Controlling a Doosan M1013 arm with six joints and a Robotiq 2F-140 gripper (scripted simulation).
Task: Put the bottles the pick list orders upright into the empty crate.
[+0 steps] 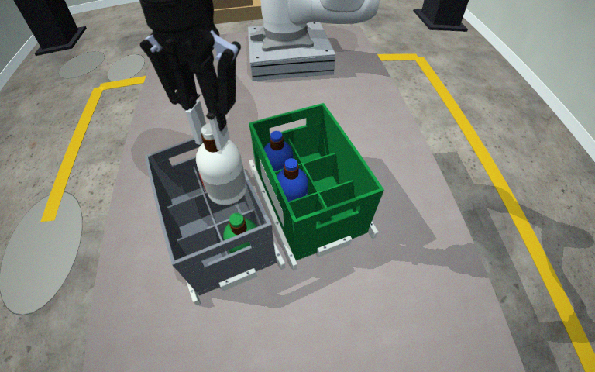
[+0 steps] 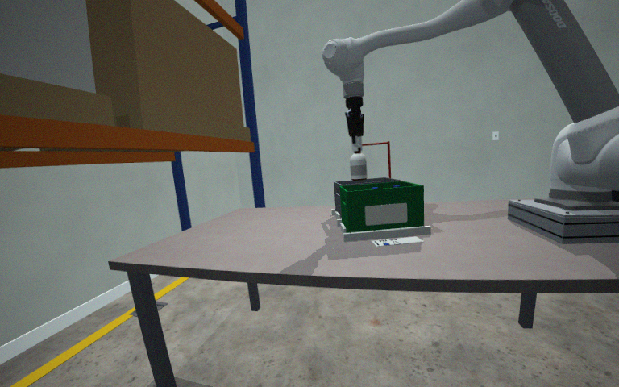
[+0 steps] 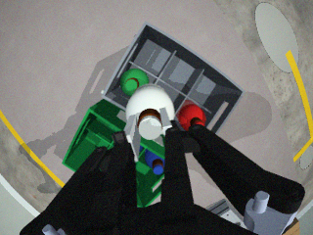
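Now: hand 80 mm above the white-label bottle. Round my hand: grey crate (270 mm below, 60 mm to the right, 20 mm behind); green bottle (260 mm below, 50 mm ahead, 10 mm to the left); red-label bottle (260 mm below, 130 mm behind, 50 mm to the right).
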